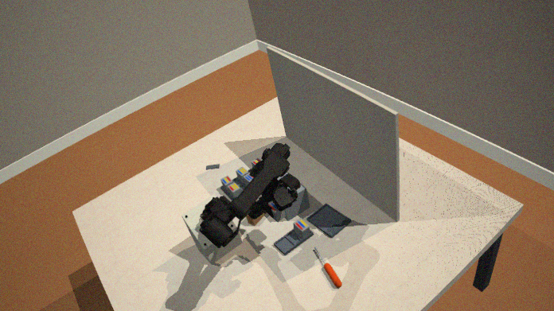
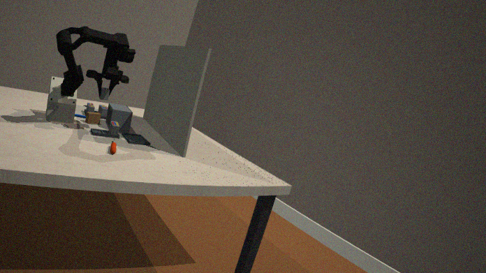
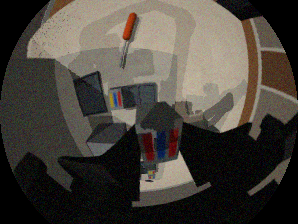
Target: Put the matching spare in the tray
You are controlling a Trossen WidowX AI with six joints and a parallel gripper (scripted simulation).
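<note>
The dark tray is 17 cm ahead of my gripper tip, 4 cm to the right of it and 16 cm below it. From my gripper tip the other things lie so: tan block: 2 cm ahead, 18 cm to the left, 14 cm below; rack: 3 cm ahead, 1 cm to the right, 15 cm below; spare: 2 cm above.
</note>
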